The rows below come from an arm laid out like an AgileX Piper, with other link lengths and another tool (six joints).
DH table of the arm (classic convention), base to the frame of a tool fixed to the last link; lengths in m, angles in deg. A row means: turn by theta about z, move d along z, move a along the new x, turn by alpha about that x. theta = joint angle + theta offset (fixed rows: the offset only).
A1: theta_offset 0; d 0.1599; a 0; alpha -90
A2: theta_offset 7.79; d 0; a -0.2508; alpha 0
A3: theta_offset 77.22; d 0; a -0.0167; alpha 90
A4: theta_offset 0; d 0.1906; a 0; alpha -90
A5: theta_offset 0; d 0; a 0; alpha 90
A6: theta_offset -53; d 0.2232; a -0.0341; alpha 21
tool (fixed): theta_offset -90; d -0.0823; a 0; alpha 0
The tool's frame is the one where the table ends.
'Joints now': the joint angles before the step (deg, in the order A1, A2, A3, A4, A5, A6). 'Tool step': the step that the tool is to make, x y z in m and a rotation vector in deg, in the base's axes. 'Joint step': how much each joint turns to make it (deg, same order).
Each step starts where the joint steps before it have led.
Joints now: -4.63 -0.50 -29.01 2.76 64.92 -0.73
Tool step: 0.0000 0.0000 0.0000 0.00 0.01 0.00
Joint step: 0.00 0.01 0.00 0.00 0.01 0.00
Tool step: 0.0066 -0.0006 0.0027 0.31 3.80 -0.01
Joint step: 0.03 4.97 -0.93 -0.03 -0.23 0.03
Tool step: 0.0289 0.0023 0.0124 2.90 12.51 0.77
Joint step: -0.07 18.16 -4.71 2.08 -0.74 -0.06
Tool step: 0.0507 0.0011 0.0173 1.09 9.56 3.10
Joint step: 0.02 21.44 -9.28 2.54 -2.22 -3.62
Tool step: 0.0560 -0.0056 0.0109 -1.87 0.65 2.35
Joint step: 0.02 15.26 -9.15 0.00 -5.26 -3.60
